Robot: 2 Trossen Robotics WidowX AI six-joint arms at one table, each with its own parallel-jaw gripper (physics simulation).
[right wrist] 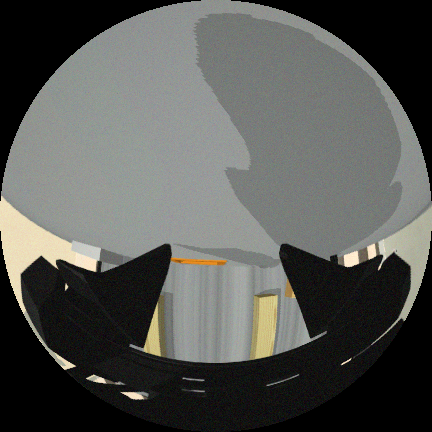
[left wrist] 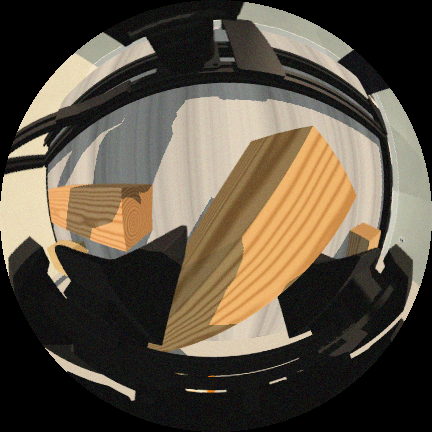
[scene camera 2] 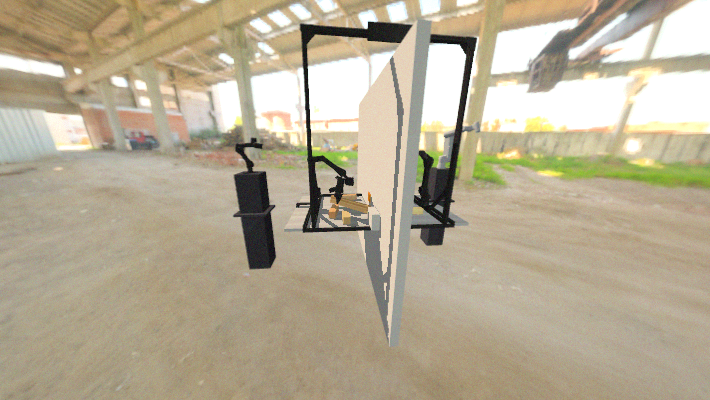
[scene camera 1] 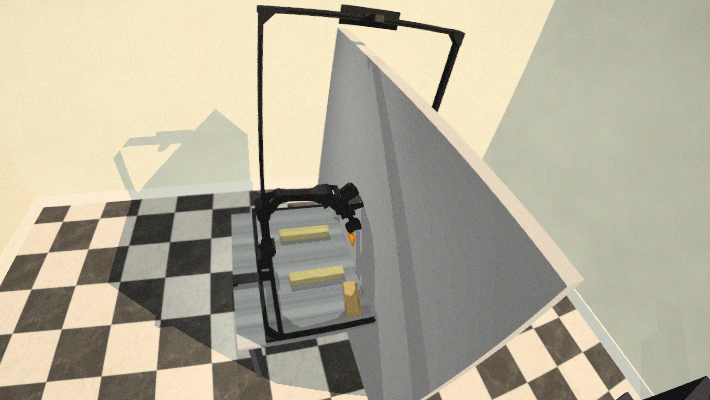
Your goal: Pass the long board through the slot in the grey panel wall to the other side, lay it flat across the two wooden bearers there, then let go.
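Places are measured from the left arm's base along level axes (x ahead, y left, z up), in millimetres.
Where they show: left gripper, fingertip midpoint: [left wrist: 224,232] [scene camera 2: 337,203]; right gripper, fingertip midpoint: [right wrist: 227,250]; left arm's base at its link origin: [left wrist: 187,56]; right arm's base at its link origin: [right wrist: 215,392] [scene camera 2: 424,204] [scene camera 1: 264,263].
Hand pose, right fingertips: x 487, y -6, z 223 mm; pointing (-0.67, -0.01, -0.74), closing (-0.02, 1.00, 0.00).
Note:
Each offset is from my right fingertips to the centre of the thing. "spot": to the spot under its first point.
The long wooden board @(dx -209, dy -30, dz -194 mm) [scene camera 2: 354,204] [left wrist: 270,220] is on the near side of the panel wall [scene camera 1: 450,225] [scene camera 2: 382,120] [right wrist: 125,150], left of it in scene camera 2. My left gripper [scene camera 2: 339,199] [left wrist: 224,232] is shut on it; the board sits turned and tilted between the fingers. Whether it touches the table is unclear. Beyond the wall lie two pale bearers, one @(dx +209, dy -150, dz -220 mm) [scene camera 1: 304,233] [right wrist: 156,332] farther back and one @(dx +199, dy +113, dz -220 mm) [scene camera 1: 316,275] [right wrist: 265,325] nearer in scene camera 1. My right gripper [scene camera 1: 353,227] [right wrist: 227,250] is open and empty, facing the wall. The slot is not clearly visible.
An orange piece @(spot: dx -11, dy -29, dz -163 mm) [scene camera 1: 352,239] [scene camera 2: 369,197] [right wrist: 200,261] is at the wall. A wooden block @(dx +69, dy +260, dz -223 mm) [scene camera 1: 351,299] [right wrist: 289,289] lies beside the bearers. Wooden blocks @(dx -332, dy -121, dz -217 mm) [scene camera 2: 333,212] @(dx -251, dy -252, dz -217 mm) [scene camera 2: 346,218] lie near the board; blocks [left wrist: 135,217] @(dx -202, dy +255, dz -220 mm) [left wrist: 367,235] flank it in the left wrist view. A black frame [scene camera 1: 260,100] [scene camera 2: 306,90] surrounds the table.

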